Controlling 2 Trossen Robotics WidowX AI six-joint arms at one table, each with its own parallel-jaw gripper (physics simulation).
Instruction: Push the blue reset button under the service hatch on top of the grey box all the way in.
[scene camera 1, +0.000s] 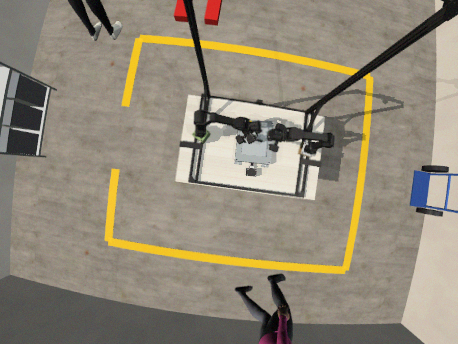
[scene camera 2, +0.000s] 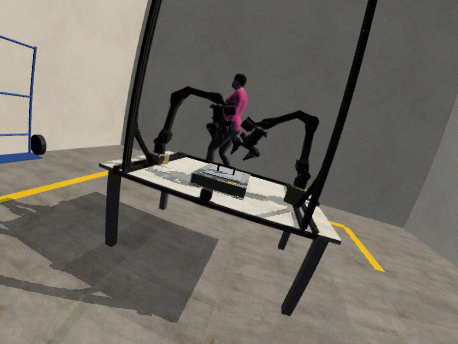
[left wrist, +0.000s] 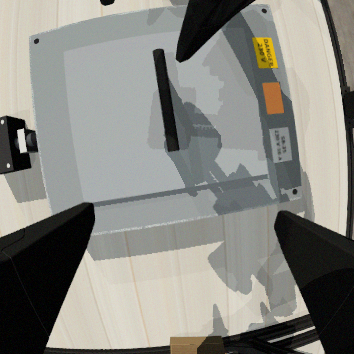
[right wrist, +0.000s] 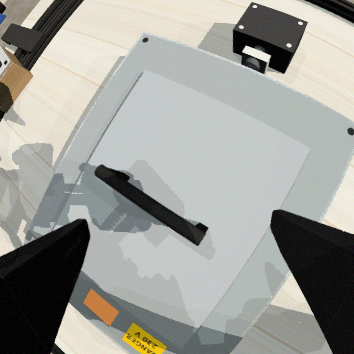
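The grey box (scene camera 1: 252, 156) (scene camera 2: 218, 185) (left wrist: 52, 130) (right wrist: 230, 91) sits on the table. Its hatch (left wrist: 110, 125) (right wrist: 215, 150) lies closed and flat, with a black bar handle (left wrist: 166, 100) (right wrist: 150, 205) on it. The blue button does not show in any view. My left gripper (scene camera 1: 268, 141) (scene camera 2: 216, 141) (left wrist: 187, 216) is open and empty, above the box's side at the right in scene camera 1. My right gripper (scene camera 1: 245, 139) (scene camera 2: 243, 151) (left wrist: 140, 27) (right wrist: 180, 224) is open and empty, above the box, with the handle between and beyond its fingertips in the right wrist view.
A black block with a round plug (scene camera 1: 251, 172) (scene camera 2: 205, 195) (left wrist: 10, 145) (right wrist: 270, 30) stands close beside the box. Black frame bars (scene camera 1: 245, 189) edge the white table (scene camera 1: 184, 167). A brown block (left wrist: 185, 345) (right wrist: 17, 82) lies near the left arm's base. The two grippers are close together.
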